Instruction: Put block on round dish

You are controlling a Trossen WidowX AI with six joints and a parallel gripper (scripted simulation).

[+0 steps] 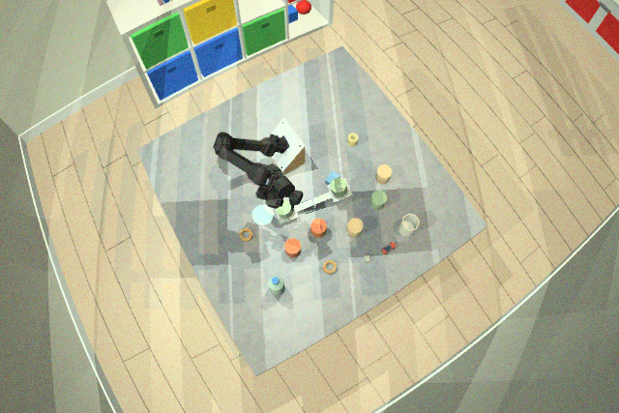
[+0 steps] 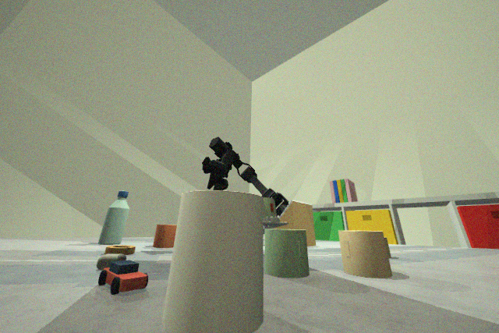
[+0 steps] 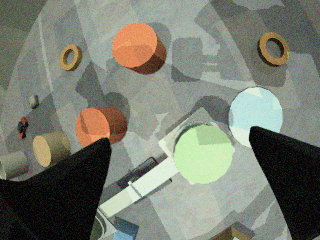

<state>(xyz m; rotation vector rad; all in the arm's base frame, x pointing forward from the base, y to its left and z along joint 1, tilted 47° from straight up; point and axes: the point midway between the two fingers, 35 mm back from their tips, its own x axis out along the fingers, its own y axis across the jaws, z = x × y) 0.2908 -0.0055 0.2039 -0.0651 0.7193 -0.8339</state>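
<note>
My gripper tip is 140 mm above the pale mint block, 40 mm past it and 30 mm to the right of it. The rest, counted from my gripper tip: round dish (180 mm below, 80 mm behind, 70 mm to the right); then balance (160 mm to the left, 140 mm below, 20 mm behind); then bottle (260 mm ahead, 170 mm to the right, 70 mm below).
</note>
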